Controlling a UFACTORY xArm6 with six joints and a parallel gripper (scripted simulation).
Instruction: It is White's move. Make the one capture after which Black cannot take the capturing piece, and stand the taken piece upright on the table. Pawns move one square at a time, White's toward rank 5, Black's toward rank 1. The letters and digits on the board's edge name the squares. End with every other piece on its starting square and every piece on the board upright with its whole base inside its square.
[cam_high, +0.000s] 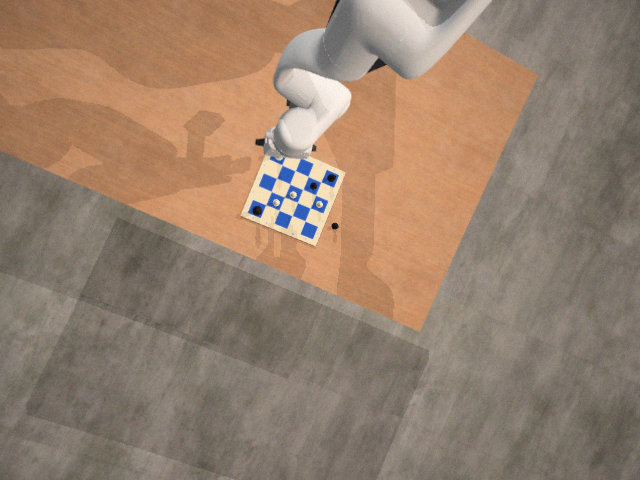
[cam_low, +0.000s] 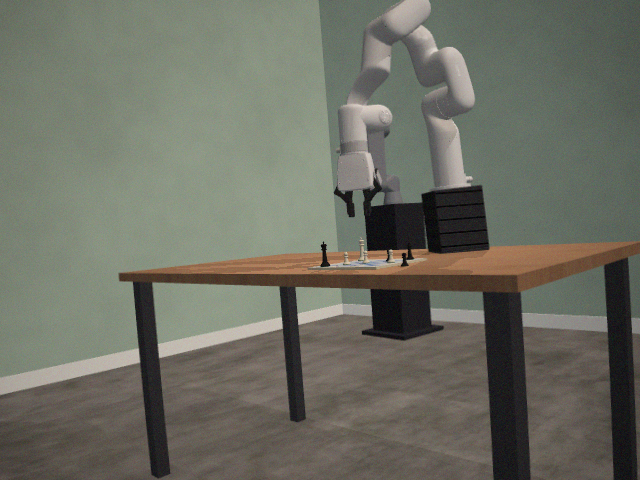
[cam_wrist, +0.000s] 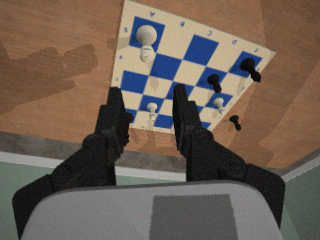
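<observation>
The tall white piece lies 11 cm below my hand. The rest, counted from my hand: blue-and-cream chessboard (14 cm below, 9 cm to the left, 7 cm ahead); then tall black piece (16 cm ahead, 11 cm below, 3 cm to the left).
</observation>
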